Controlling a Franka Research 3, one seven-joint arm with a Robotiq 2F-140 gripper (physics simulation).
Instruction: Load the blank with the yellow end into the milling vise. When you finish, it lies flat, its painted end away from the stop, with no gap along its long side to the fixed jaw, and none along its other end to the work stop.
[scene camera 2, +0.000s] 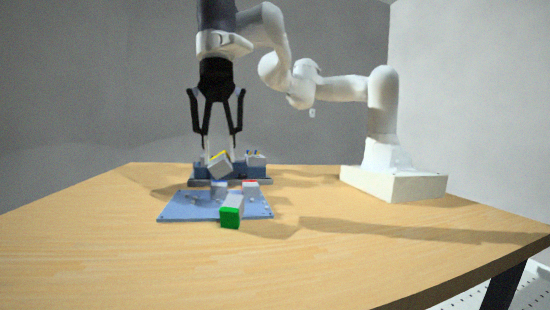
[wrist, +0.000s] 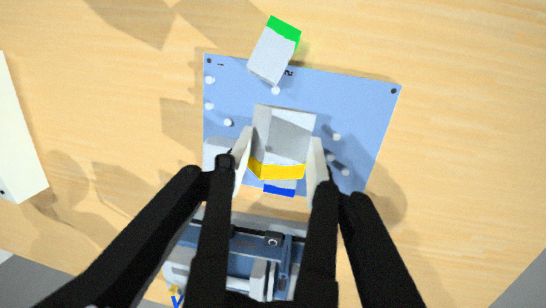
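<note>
The blank with the yellow end (scene camera 2: 220, 165) (wrist: 289, 137) is held tilted between the fingertips, its yellow end raised in the scene view and toward the bottom of the wrist view. My gripper (scene camera 2: 219, 150) (wrist: 280, 145) is shut on it and holds it above the blue plate's vise-side part in the wrist view. The milling vise (scene camera 2: 256, 171) (wrist: 245, 250) stands behind the plate. The blank and fingers hide part of it in the scene view, and the black fingers cover part of it in the wrist view. The work stop (wrist: 285, 260) shows in the wrist view.
The blue plate (scene camera 2: 175, 212) (wrist: 365, 115) bears small pegs. A blue-ended blank (scene camera 2: 218, 191) (wrist: 279, 189) and a red-ended blank (scene camera 2: 250, 189) stand on it. A green-ended blank (scene camera 2: 231, 212) (wrist: 273, 52) rests at its front edge. The robot's base (scene camera 2: 395, 182) is at the right.
</note>
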